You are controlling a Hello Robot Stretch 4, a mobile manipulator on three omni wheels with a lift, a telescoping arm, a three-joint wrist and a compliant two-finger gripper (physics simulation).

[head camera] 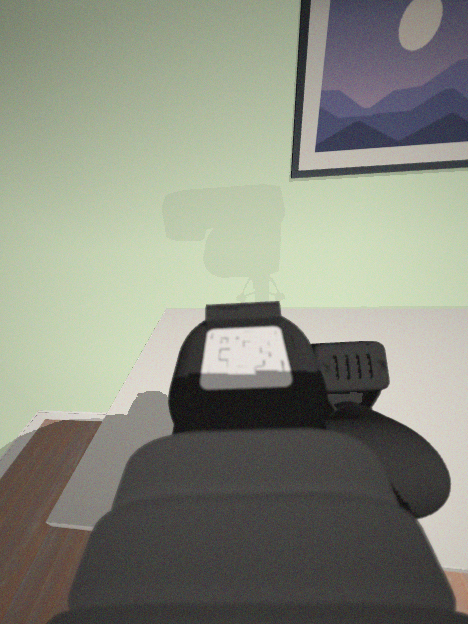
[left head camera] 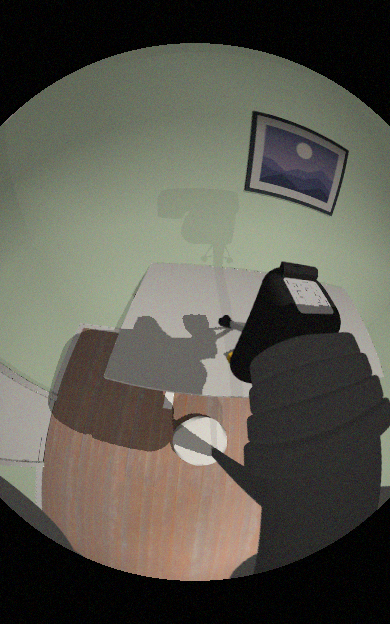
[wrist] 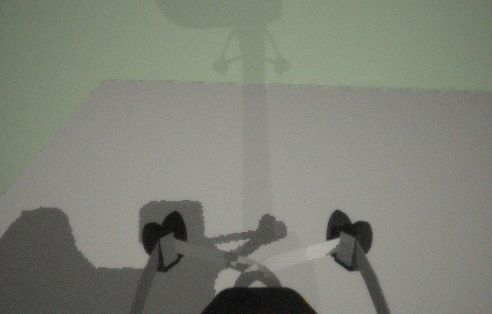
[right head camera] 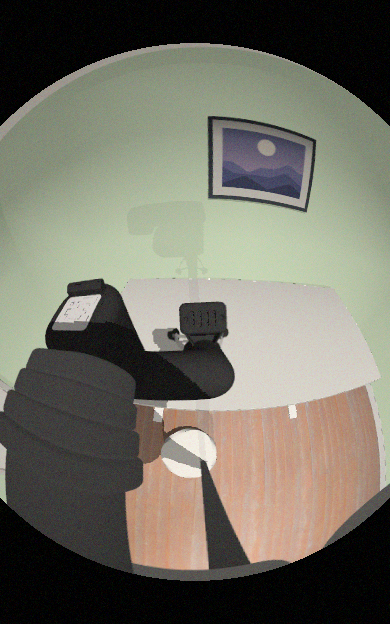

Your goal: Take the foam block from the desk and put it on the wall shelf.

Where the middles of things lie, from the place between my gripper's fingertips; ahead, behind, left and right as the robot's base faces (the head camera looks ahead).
Right now my hand is 57 cm short of the framed picture (head camera: 374, 93), 50 cm below it and 36 cm to the left of it.
